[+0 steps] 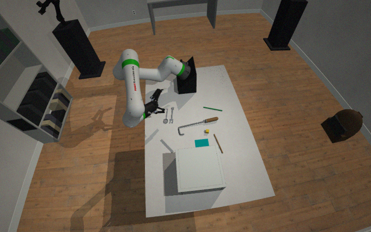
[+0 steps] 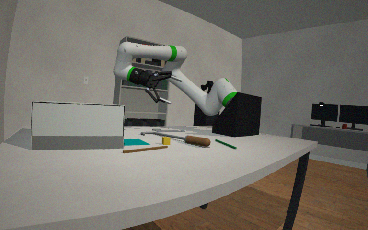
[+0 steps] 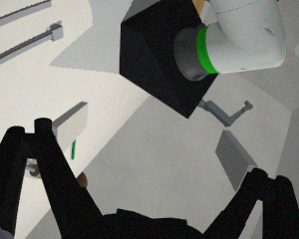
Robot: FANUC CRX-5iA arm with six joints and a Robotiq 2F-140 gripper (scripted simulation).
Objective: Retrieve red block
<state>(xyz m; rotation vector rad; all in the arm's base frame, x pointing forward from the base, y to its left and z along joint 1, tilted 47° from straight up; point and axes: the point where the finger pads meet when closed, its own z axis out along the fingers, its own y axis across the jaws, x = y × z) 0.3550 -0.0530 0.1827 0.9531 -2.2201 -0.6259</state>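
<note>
Right now the green stick is 39 cm to the left of my hand, 22 cm below it and 1 cm behind it. From my hand the other things lie so: tool 24 cm to the left, 21 cm below, 17 cm ahead; then teal square 33 cm ahead, 25 cm to the left, 23 cm below; then yellow cube 31 cm to the left, 22 cm ahead, 21 cm below.
</note>
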